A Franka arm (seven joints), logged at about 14 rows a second.
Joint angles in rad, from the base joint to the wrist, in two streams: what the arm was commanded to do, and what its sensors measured. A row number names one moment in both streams.
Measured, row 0:
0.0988 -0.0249 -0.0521 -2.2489 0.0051 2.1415 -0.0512
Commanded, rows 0 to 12:
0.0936 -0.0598 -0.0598 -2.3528 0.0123 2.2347 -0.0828
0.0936 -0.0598 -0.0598 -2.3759 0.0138 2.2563 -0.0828
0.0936 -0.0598 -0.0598 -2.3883 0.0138 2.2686 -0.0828
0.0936 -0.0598 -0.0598 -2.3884 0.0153 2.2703 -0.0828
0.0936 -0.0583 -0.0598 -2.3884 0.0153 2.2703 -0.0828
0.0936 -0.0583 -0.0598 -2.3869 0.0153 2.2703 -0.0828
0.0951 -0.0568 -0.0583 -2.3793 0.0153 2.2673 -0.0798
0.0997 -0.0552 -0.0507 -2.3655 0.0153 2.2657 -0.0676
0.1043 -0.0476 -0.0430 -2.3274 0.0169 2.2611 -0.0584
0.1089 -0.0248 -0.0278 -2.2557 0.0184 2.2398 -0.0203
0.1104 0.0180 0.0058 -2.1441 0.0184 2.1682 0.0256
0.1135 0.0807 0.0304 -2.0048 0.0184 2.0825 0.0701
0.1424 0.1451 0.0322 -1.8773 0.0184 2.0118 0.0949
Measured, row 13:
0.1060 0.0047 0.0105 -2.1599 0.0057 2.1606 0.0238
